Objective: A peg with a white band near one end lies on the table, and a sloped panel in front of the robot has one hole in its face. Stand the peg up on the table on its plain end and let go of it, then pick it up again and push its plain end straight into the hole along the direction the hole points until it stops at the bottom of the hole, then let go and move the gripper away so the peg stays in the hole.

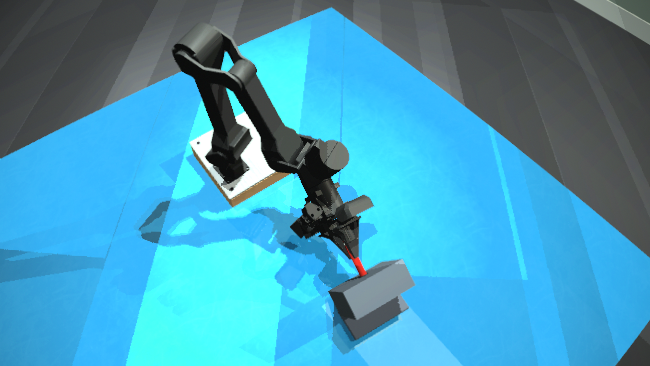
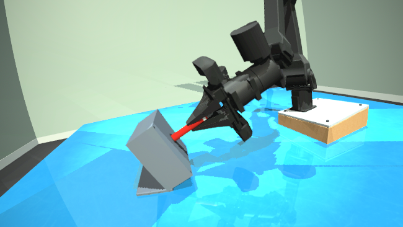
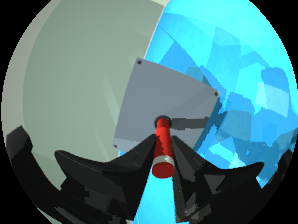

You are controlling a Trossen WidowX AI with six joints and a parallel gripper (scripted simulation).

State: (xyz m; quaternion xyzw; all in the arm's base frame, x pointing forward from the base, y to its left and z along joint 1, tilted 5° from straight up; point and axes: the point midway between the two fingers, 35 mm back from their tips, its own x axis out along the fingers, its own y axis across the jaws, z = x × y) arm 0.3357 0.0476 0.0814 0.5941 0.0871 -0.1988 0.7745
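The grey sloped panel lies 6 cm ahead of my gripper tip, 1 cm to the right of it and 3 cm below it. Also, from my gripper tip: red peg (1 cm behind, 1 cm above).
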